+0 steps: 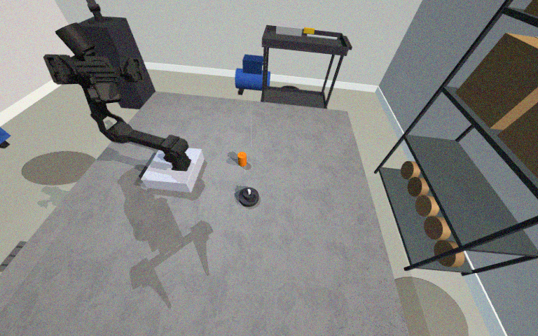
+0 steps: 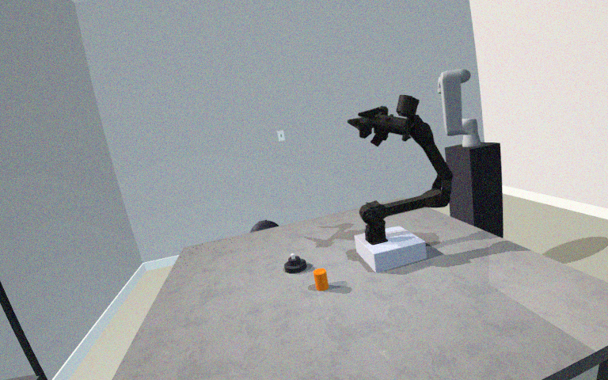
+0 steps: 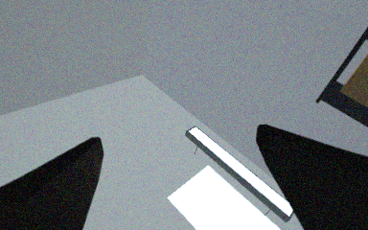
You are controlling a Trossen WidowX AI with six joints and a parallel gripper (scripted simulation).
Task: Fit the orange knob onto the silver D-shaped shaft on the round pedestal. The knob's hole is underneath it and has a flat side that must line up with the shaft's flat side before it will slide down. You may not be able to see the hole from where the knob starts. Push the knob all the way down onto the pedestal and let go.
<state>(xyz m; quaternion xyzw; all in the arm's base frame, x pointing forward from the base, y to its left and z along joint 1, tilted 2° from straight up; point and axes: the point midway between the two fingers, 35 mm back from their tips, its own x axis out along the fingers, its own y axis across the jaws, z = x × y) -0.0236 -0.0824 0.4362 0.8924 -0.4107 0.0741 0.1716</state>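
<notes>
Now: gripper tip 260 mm short of the orange knob, 200 mm to the right of it and 470 mm above it. Round my gripper tip: round black pedestal: 320 mm ahead, 20 mm to the left, 480 mm below.
</notes>
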